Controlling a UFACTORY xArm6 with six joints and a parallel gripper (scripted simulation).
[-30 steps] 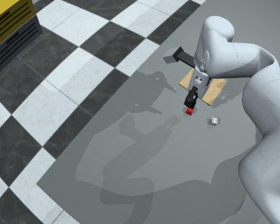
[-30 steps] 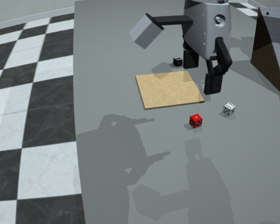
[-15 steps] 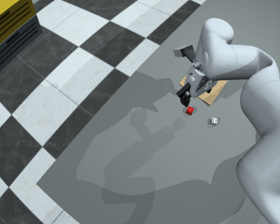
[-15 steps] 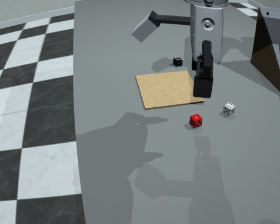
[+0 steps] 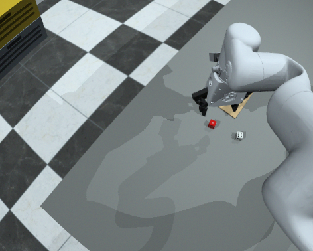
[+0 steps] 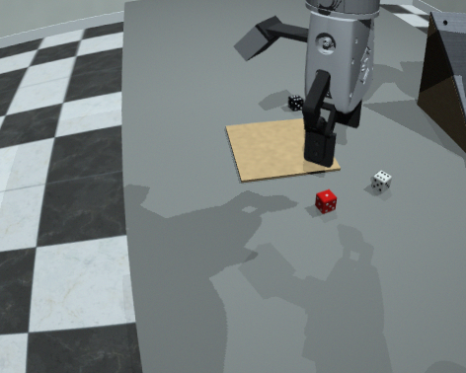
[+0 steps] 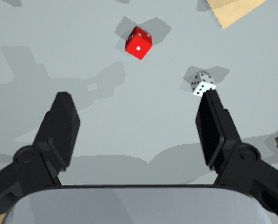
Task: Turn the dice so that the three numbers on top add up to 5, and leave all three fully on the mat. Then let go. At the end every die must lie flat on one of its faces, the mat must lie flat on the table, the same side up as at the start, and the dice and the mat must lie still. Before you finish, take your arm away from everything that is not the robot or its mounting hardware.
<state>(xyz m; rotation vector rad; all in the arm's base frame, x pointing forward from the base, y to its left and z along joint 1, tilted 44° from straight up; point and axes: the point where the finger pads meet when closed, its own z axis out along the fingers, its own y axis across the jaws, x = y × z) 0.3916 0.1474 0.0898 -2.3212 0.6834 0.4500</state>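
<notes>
Now: the red die 10 cm below my hand. Round my hand: white die 10 cm below, 9 cm behind, 3 cm to the right; tan mat 14 cm to the right, 10 cm below, 4 cm ahead; black die 25 cm to the right, 10 cm below, 1 cm behind.
</notes>
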